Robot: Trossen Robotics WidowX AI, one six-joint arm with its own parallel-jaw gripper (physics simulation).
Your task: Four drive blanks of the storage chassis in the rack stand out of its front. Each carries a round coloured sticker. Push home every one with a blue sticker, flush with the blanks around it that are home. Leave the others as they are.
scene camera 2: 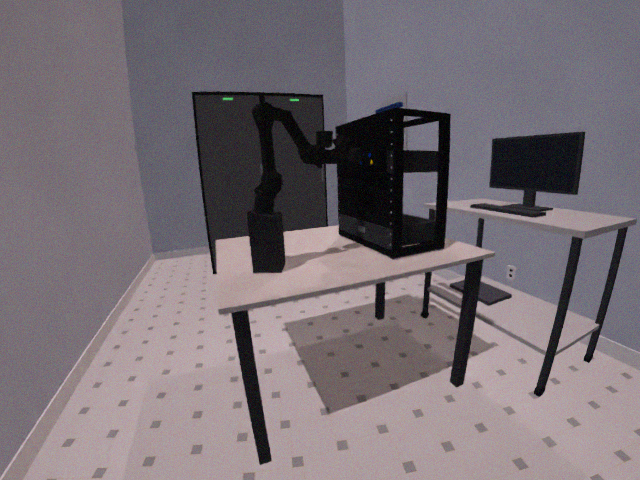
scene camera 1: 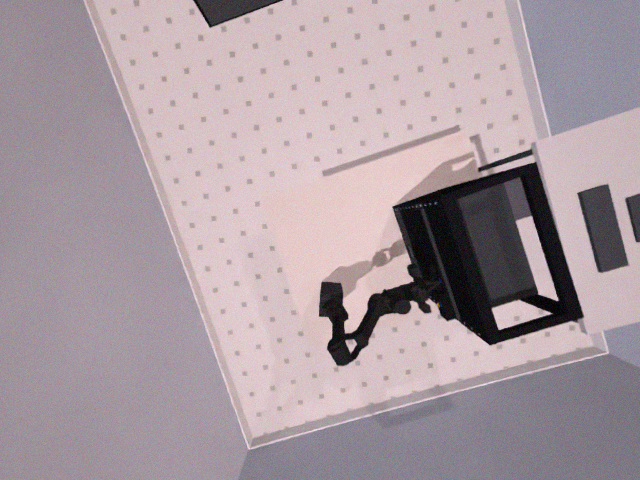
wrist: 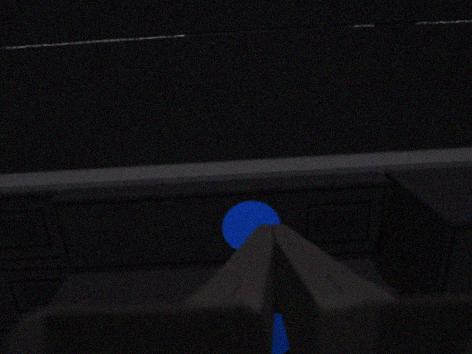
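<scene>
My gripper [scene camera 1: 437, 284] [scene camera 2: 363, 153] [wrist: 271, 237] is shut and empty. In the wrist view its fingertips overlap the lower right of a round blue sticker [wrist: 247, 222] on a wide dark drive blank [wrist: 135, 230]; whether they touch is unclear. A second blue sticker [wrist: 279, 337] shows lower down, partly hidden by the fingers. At the right a dark blank [wrist: 425, 200] shows its side face and stands further out. Scene camera 2 shows a blue sticker [scene camera 2: 369, 155], a fainter blue one [scene camera 2: 360, 162] and a yellow sticker [scene camera 2: 371, 162]. The yellow sticker [scene camera 1: 438, 305] also shows from above.
The black rack [scene camera 1: 547, 232] [scene camera 2: 397, 206] stands on the table [scene camera 2: 310, 289]. A pale rail [wrist: 225, 166] runs above the blanks. A side table [scene camera 2: 584, 219] with a monitor [scene camera 2: 537, 161] stands to the right. A dark cabinet [scene camera 2: 227, 170] stands behind the arm.
</scene>
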